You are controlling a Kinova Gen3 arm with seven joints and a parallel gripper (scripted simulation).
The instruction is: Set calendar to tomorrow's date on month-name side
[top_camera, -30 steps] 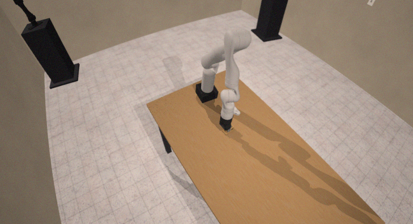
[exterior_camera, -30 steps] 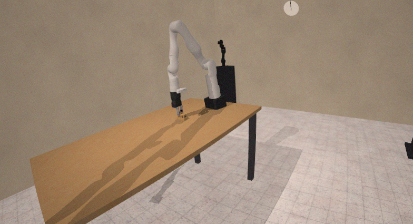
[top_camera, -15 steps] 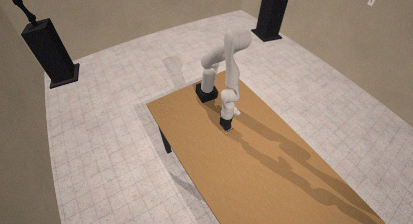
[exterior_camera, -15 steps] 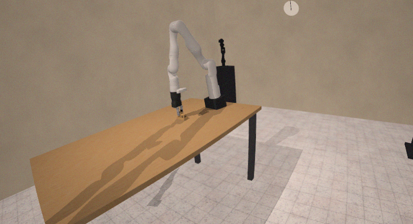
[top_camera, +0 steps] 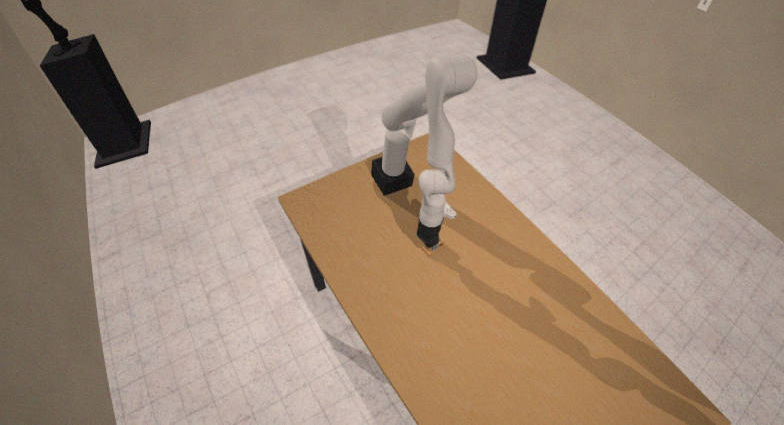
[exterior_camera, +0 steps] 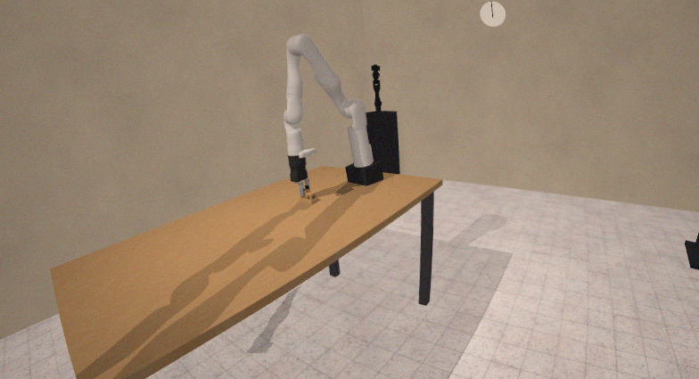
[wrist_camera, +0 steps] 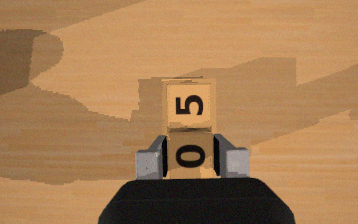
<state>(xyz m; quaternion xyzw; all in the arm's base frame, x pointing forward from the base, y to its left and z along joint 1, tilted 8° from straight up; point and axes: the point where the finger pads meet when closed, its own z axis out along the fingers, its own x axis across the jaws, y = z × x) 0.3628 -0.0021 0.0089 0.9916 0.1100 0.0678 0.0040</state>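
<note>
Now: hand 40 mm above the wooden tray and 20 mm to the right of it. From my hand the other things lie so: wooden date cube (10 mm below).
</note>
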